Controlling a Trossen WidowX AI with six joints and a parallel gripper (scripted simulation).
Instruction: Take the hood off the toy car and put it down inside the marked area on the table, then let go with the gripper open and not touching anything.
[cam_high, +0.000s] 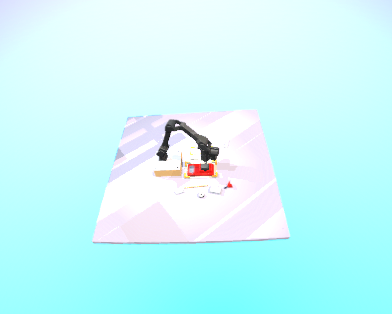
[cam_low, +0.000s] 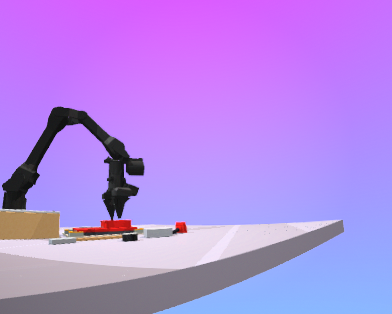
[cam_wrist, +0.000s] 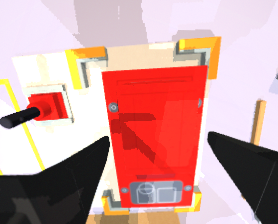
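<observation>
Now: gripper tip 20 mm above the red hood. Round my gripper tip: black wheel: 220 mm to the right, 50 mm below, 20 mm behind.
</observation>
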